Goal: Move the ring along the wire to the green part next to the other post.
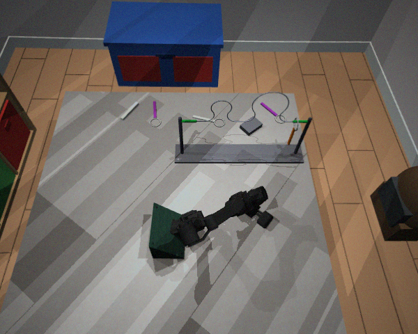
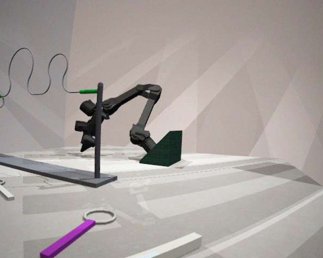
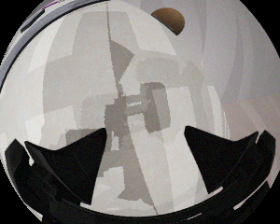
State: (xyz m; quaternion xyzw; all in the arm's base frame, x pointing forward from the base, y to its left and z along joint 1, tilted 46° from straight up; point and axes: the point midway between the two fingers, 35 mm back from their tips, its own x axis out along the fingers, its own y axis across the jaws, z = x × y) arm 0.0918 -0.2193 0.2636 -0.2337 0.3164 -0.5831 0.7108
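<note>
The ring with orange handle lies 380 mm ahead of my gripper tip, 120 mm to the right of it and 160 mm above it. Also, from my gripper tip: white-handled ring 560 mm ahead, 270 mm to the left, 30 mm below; then grey box 540 mm ahead, 60 mm to the left, 30 mm below; then purple-handled ring 550 mm ahead, 580 mm to the left, 30 mm below.
</note>
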